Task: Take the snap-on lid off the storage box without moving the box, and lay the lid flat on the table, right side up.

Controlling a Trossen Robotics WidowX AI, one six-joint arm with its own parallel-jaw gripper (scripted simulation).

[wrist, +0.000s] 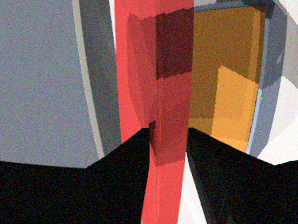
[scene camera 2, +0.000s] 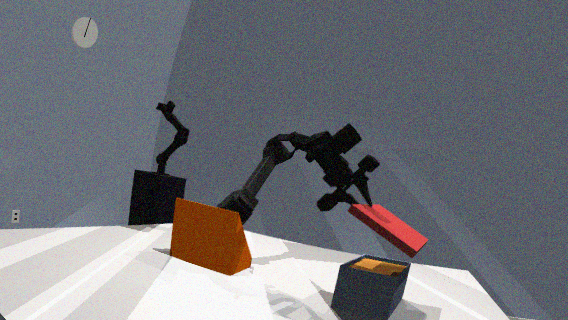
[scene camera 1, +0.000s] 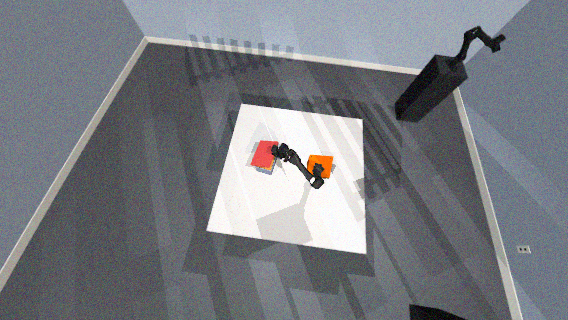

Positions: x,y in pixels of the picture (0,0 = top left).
Scene:
The gripper [scene camera 2: 368,209] carries a red lid [scene camera 2: 391,228].

